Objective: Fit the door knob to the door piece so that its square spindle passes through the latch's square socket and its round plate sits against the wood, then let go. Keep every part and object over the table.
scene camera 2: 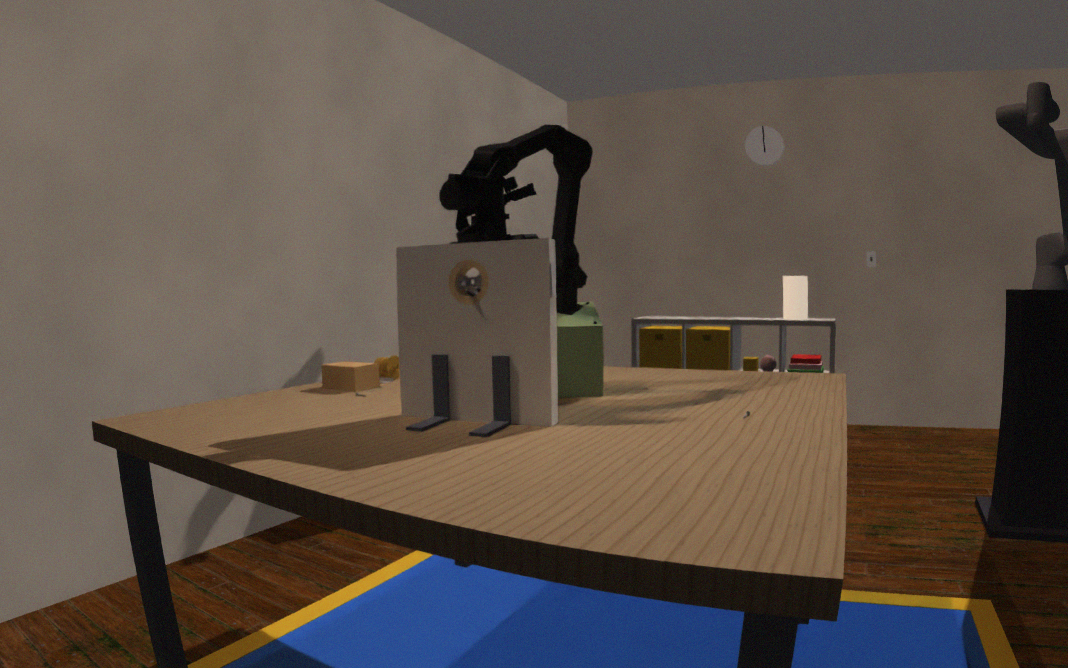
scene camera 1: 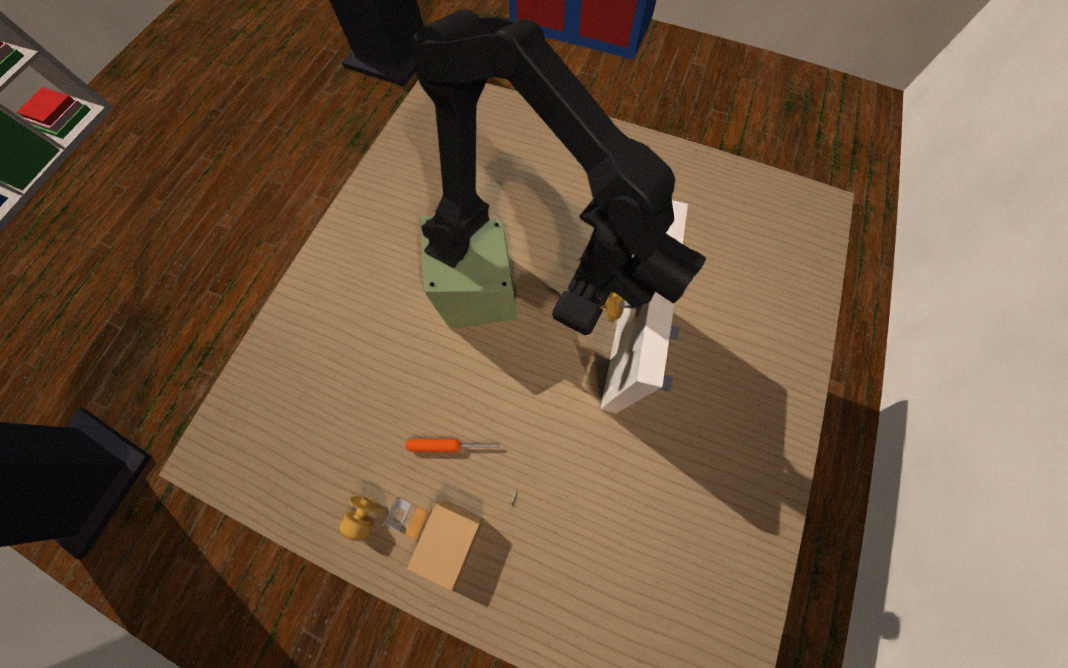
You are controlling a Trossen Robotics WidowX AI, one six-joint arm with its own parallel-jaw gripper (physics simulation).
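Where they show: gripper, between the fingertips: (scene camera 1: 588, 293); arm's base, origin of its link: (scene camera 2: 564, 308) (scene camera 1: 447, 248).
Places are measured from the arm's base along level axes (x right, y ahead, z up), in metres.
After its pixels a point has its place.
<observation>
The white door piece (scene camera 1: 655, 346) @(x 0.068, y 0.404, z 0.130 m) (scene camera 2: 472, 334) @(x -0.035, y 0.401, z -0.032 m) stands upright on the table. The brass door knob (scene camera 1: 613, 306) @(x -0.003, y 0.332, z 0.042 m) is at its robot-side face in scene camera 1, partly hidden by my gripper. In scene camera 2 a metal part (scene camera 2: 470, 282) @(x -0.032, y 0.405, z 0.058 m) shows inside the door's round hole; whether it is the latch or the spindle is too small to tell. Whether the knob's plate touches the wood is hidden. My gripper (scene camera 1: 601, 299) @(x -0.006, y 0.284, z 0.046 m) is shut on nothing, close beside the knob; its fingers are mostly hidden by its own body, and by the door in scene camera 2.
An orange screwdriver (scene camera 1: 434, 445) @(x 0.341, y 0.119, z -0.163 m) lies on the table (scene camera 1: 330, 354) @(x 0.276, y -0.208, z -0.189 m) (scene camera 2: 669, 472) @(x -0.456, y 0.556, z -0.189 m). A second brass knob (scene camera 1: 358, 519) @(x 0.526, y 0.059, z -0.147 m), a grey metal part (scene camera 1: 399, 514) @(x 0.494, y 0.109, z -0.188 m) and a tan block (scene camera 1: 445, 546) @(x 0.485, y 0.235, z -0.129 m) (scene camera 2: 350, 376) @(x 0.439, y 0.274, z -0.152 m) are near one edge. A small pin (scene camera 1: 513, 497) @(x 0.362, y 0.308, z -0.184 m) lies nearby. The green base (scene camera 1: 470, 307) @(x 0.065, y 0.070, z -0.084 m) (scene camera 2: 580, 358) @(x -0.081, y 0.081, z -0.105 m) stands behind the door.
</observation>
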